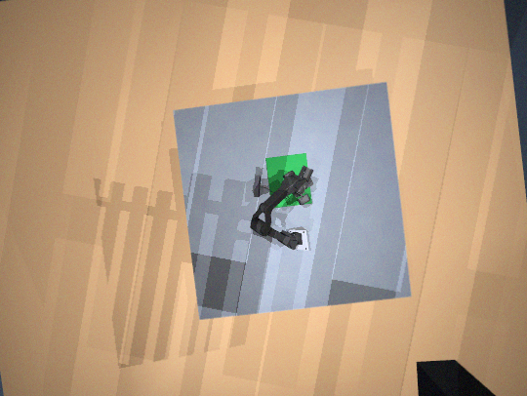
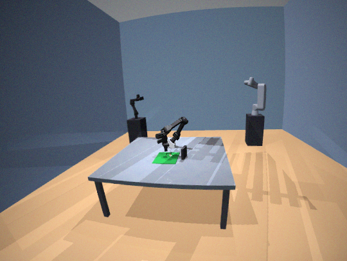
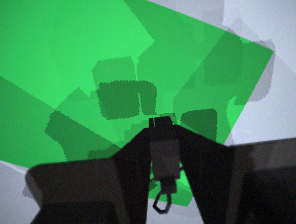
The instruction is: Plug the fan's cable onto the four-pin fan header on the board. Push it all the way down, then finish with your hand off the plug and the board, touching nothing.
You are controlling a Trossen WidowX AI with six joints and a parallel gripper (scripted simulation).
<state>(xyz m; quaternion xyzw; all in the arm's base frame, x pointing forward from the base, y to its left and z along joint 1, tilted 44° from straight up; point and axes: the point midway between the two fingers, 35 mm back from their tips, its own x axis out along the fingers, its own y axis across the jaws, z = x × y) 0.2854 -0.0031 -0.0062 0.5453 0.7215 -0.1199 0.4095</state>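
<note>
My gripper tip is now 80 mm above the green board, 50 mm short of it and 20 mm to the right of it. Round my gripper tip: fan plug: 10 mm to the left, 10 mm above; then black fan: 200 mm to the left, 20 mm ahead, 10 mm below.
</note>
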